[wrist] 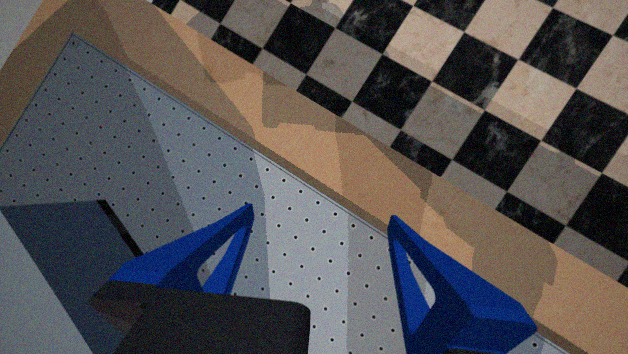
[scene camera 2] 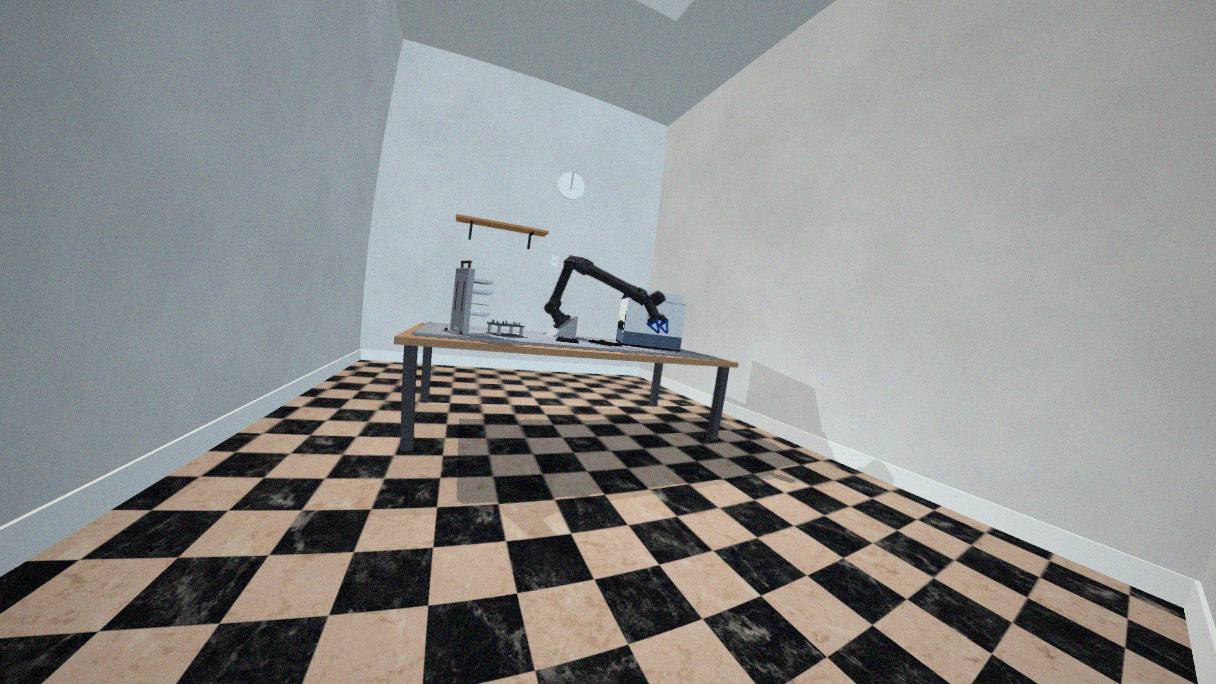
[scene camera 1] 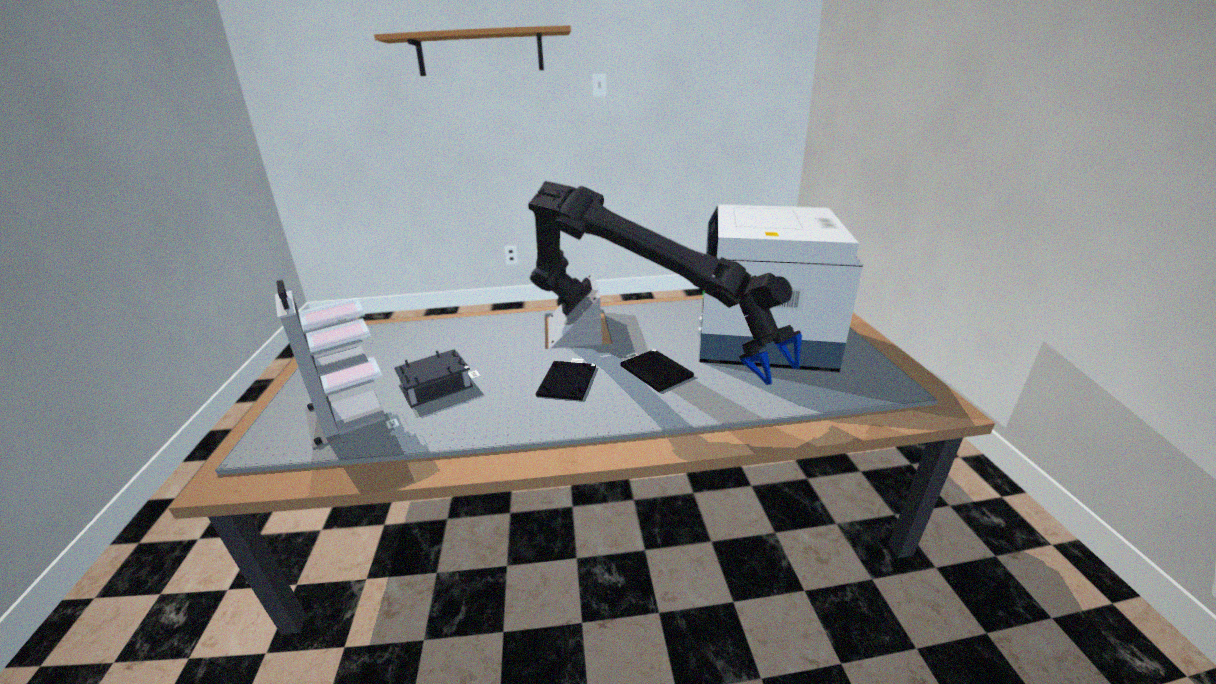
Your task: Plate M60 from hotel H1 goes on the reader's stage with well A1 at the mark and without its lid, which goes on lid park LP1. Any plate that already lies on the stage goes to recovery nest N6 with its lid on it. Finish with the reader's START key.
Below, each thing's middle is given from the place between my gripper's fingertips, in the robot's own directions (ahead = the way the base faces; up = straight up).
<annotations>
I see my gripper 25 cm past the black pad N6 (scene camera 1: 658, 371), 23 cm to the left of it and 10 cm above it.
</annotations>
